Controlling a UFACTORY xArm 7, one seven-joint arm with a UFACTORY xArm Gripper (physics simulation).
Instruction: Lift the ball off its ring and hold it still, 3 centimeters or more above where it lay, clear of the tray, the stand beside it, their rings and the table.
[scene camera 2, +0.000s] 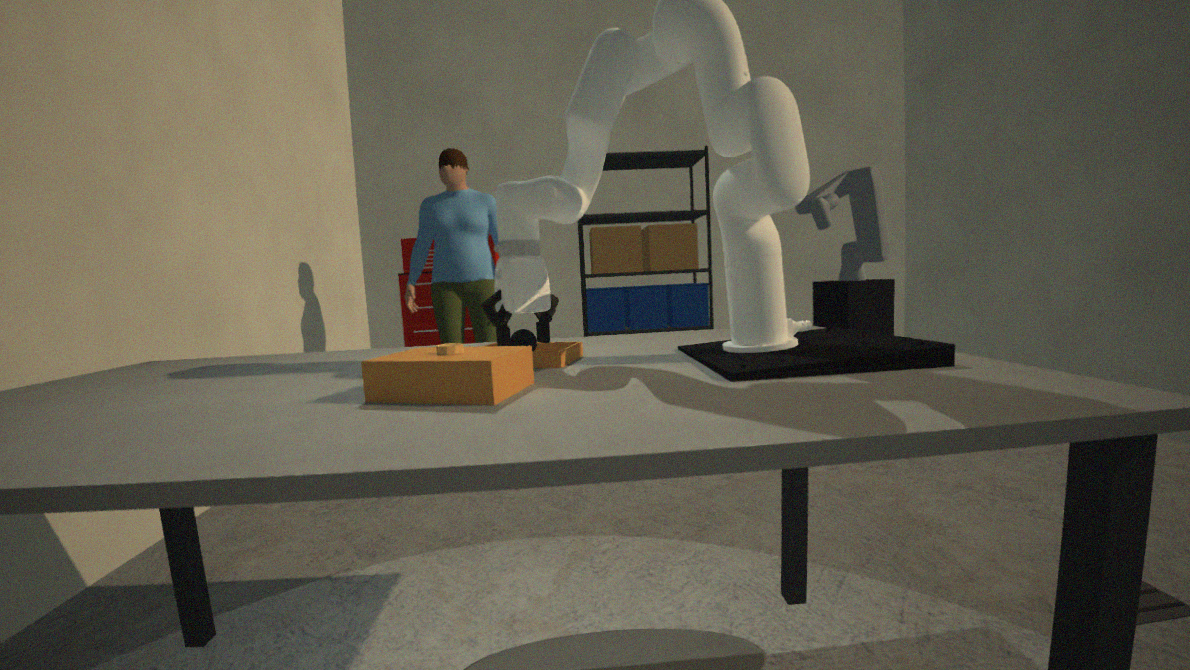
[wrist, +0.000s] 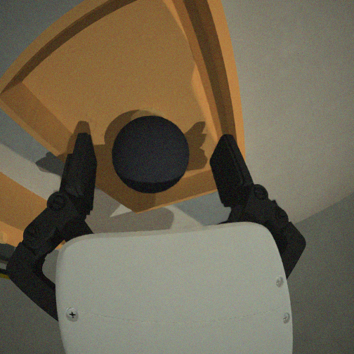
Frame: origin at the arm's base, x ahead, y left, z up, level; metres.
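Seen in the pictures: gripper, fingertip midpoint: (scene camera 2: 524, 345); arm's base, origin of the base link: (scene camera 2: 760, 346).
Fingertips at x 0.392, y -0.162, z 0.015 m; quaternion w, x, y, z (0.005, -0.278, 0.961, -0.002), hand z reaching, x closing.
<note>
Pixels of each thing's top centre, then the offset from my fingertips to it. "*": a spot on its surface instead. Level surfaces: height alone.
- dark ball, middle of its top: (scene camera 2: 522, 329) dx +0.003, dy +0.004, dz +0.031 m
- orange tray, middle of its top: (scene camera 2: 523, 346) dx +0.003, dy +0.004, dz -0.002 m
- small ring, surface spot: (scene camera 2: 449, 349) * dx +0.121, dy +0.243, dz +0.032 m
- grey table, its level: dz -0.030 m
The dark ball (scene camera 2: 522, 340) (wrist: 150, 154) rests in the orange tray (scene camera 2: 550, 357) (wrist: 227, 75), near the tray's narrow end in the wrist view. Its ring is hidden beneath it. My gripper (scene camera 2: 522, 337) (wrist: 156, 146) is open and points down, with one finger on each side of the ball and a gap to both. Nothing is between the fingers' grip. The orange stand (scene camera 2: 428, 382) (wrist: 20, 202) is beside the tray, with a small ring (scene camera 2: 449, 349) on its top.
The stand is on the camera's side of the tray in the scene view and partly hides it. The grey table (scene camera 2: 632, 449) bears both. The arm's black base plate (scene camera 2: 841, 366) is at the right. A person (scene camera 2: 456, 233) and a shelf rack (scene camera 2: 708, 241) are behind the table.
</note>
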